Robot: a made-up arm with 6 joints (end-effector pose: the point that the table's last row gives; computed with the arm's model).
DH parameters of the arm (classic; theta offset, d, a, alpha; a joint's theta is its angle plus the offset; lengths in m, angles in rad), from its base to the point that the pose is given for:
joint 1: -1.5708 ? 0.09 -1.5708
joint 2: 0 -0.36 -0.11 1.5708
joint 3: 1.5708 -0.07 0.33 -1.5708
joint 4: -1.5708 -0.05 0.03 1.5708
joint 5: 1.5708 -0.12 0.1 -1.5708
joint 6: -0.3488 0 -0.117 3.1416
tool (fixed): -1.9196 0.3 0 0
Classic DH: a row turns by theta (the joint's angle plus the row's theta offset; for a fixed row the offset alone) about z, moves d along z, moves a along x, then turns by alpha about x.
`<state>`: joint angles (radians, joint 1 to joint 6).
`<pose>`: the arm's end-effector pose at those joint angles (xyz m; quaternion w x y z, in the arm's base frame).
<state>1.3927 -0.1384 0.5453 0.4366 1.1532 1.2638</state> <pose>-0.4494 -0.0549 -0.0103 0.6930 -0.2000 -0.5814 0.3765</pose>
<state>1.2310 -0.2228 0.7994 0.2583 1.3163 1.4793</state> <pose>-0.5080 -0.1297 -0.1081 0.6649 -0.0467 -0.6773 0.3114</pose>
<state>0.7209 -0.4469 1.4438 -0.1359 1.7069 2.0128</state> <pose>-0.5864 -0.1599 -0.3506 0.6176 0.2915 -0.7118 0.1640</pose>
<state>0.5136 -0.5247 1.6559 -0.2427 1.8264 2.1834</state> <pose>-0.6188 -0.1215 -0.4088 0.6231 0.3666 -0.6829 0.1045</pose>
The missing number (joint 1, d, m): 0.03
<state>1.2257 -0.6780 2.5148 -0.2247 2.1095 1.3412</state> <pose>-0.1872 -0.7653 -0.2532 0.1985 0.5397 -0.4544 0.6803</pose>
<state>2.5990 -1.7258 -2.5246 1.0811 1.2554 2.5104</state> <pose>0.4599 -0.1044 0.3462 0.5459 0.2047 -0.0900 -0.8075</pose>
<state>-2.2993 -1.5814 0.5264 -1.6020 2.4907 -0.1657</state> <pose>-0.0080 -0.0371 -0.4636 0.1891 0.8897 -0.4125 -0.0493</pose>
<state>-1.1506 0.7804 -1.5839 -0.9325 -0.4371 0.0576</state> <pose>-0.5004 0.3792 0.1437 0.1878 -0.0230 -0.2231 -0.9563</pose>
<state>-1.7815 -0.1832 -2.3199 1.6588 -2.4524 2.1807</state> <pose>0.2383 0.7197 -0.0696 0.2046 -0.6238 0.4101 -0.6331</pose>
